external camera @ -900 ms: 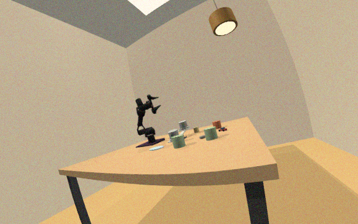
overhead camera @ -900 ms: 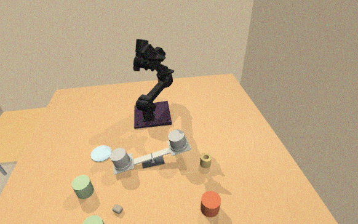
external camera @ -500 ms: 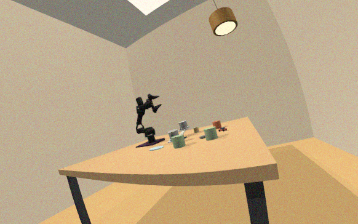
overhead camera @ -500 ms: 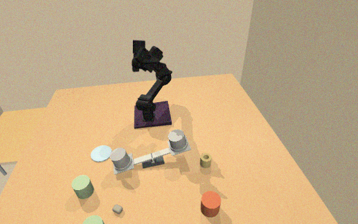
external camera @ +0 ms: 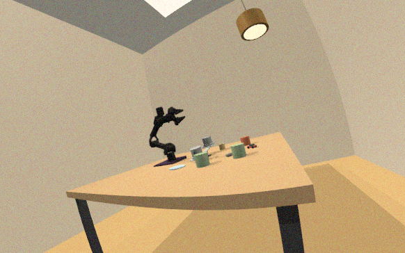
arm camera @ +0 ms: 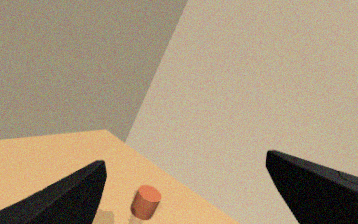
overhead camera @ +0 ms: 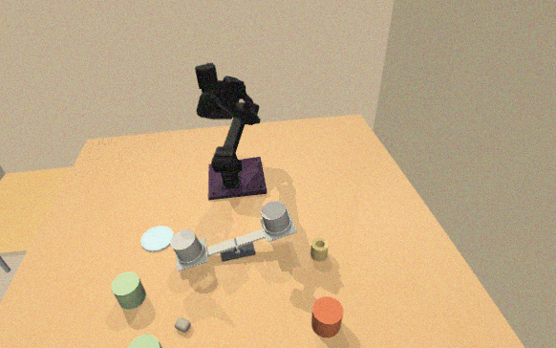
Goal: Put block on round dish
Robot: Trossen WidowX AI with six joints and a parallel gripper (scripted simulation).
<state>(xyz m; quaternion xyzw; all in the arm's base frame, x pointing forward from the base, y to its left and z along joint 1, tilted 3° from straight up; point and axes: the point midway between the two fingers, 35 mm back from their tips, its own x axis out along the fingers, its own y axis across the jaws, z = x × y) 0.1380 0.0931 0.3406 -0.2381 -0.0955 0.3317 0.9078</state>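
Now: gripper tip 170 mm short of the pale green block, 170 mm to the left of it and 320 mm above it. Round my gripper tip: pale blue round dish: 90 mm ahead, 290 mm to the right, 360 mm below; then orange cylinder: 350 mm ahead, 190 mm to the left, 330 mm below; then yellow ring: 150 mm ahead, 200 mm to the left, 340 mm below.
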